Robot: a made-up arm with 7 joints. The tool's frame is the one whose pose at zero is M. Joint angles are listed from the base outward.
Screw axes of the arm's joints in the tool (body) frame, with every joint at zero. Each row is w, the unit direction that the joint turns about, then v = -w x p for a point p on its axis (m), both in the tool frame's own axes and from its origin. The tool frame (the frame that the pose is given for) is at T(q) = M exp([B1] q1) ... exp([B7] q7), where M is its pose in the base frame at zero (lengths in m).
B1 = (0, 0, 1, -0.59, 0.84, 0)
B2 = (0, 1, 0, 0.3, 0, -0.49)
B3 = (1, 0, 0, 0, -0.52, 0.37)
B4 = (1, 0, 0, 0, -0.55, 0.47)
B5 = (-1, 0, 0, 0, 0.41, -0.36)
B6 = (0, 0, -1, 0.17, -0.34, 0)
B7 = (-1, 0, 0, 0, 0.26, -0.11)
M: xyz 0.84 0.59 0.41 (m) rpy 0 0 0 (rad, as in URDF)
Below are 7 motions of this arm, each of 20 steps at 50 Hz.
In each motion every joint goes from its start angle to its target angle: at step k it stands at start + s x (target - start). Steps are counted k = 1, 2, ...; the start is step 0. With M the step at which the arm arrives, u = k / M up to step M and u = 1 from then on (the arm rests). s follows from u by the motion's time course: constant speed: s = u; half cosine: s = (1 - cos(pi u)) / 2; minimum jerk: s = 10 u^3 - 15 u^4 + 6 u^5.
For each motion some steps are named. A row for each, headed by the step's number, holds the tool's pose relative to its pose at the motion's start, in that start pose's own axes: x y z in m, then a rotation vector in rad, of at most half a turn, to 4 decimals.
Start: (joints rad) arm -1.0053 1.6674 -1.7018 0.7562 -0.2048 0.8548 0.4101
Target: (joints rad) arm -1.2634 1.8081 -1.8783 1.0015 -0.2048 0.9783 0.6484
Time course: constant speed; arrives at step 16
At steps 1, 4, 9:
1: 0.0088 -0.0057 -0.0031 -0.0057 0.0176 0.0071
4: 0.0347 -0.0219 -0.0136 -0.0234 0.0694 0.0306
9: 0.0755 -0.0464 -0.0353 -0.0547 0.1529 0.0765

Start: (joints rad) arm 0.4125 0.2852 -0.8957 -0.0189 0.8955 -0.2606 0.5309
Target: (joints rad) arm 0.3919 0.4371 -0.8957 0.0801 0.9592 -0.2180 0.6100
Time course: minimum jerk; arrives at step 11
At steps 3, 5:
3: -0.0109 0.0061 0.0038 -0.0056 -0.0102 0.0104
5: -0.0354 0.0191 0.0115 -0.0177 -0.0328 0.0333

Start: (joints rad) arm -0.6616 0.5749 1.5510 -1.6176 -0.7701 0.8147 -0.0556
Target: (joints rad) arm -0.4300 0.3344 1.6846 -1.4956 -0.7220 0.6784 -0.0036
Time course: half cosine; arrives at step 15
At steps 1, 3, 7, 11, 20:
1: -0.0018 0.0012 -0.0001 0.0005 0.0005 0.0048
3: -0.0160 0.0100 -0.0011 0.0043 0.0045 0.0420
7: -0.0790 0.0427 -0.0064 0.0182 0.0255 0.1992
11: -0.1536 0.0705 -0.0137 0.0308 0.0570 0.3752
20: -0.1868 0.0794 -0.0171 0.0356 0.0732 0.4513

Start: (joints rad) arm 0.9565 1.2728 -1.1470 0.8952 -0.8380 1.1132 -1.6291
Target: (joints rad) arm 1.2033 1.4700 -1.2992 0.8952 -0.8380 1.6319 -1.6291
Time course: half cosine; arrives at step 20
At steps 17, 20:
17: -0.2446 -0.0765 0.0730 -0.2631 -0.5133 0.3592
20: -0.2601 -0.0834 0.0752 -0.2733 -0.5420 0.3846

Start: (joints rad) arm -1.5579 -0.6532 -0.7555 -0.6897 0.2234 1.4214 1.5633
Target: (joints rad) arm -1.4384 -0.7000 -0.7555 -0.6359 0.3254 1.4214 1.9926
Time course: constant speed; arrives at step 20
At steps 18, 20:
18: 0.0530 0.0018 -0.0875 -0.3052 0.0489 0.0213
20: 0.0585 0.0016 -0.0991 -0.3394 0.0540 0.0252

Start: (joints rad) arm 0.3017 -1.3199 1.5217 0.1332 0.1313 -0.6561 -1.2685
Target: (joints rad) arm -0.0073 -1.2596 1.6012 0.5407 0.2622 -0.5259 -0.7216
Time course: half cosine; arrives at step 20
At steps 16, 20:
16: -0.1117 0.3134 0.0959 -0.4955 -0.1918 -0.0015
20: -0.1223 0.3457 0.0990 -0.5475 -0.2117 -0.0050

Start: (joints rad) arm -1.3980 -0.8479 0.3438 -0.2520 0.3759 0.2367 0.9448
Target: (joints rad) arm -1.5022 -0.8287 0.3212 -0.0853 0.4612 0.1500 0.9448
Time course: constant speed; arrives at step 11
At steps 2, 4, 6, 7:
2: 0.0072 0.0018 -0.0133 -0.0049 -0.0003 0.0075
4: 0.0143 0.0033 -0.0267 -0.0097 -0.0006 0.0148
6: 0.0212 0.0045 -0.0402 -0.0144 -0.0008 0.0221
7: 0.0246 0.0049 -0.0470 -0.0166 -0.0008 0.0257

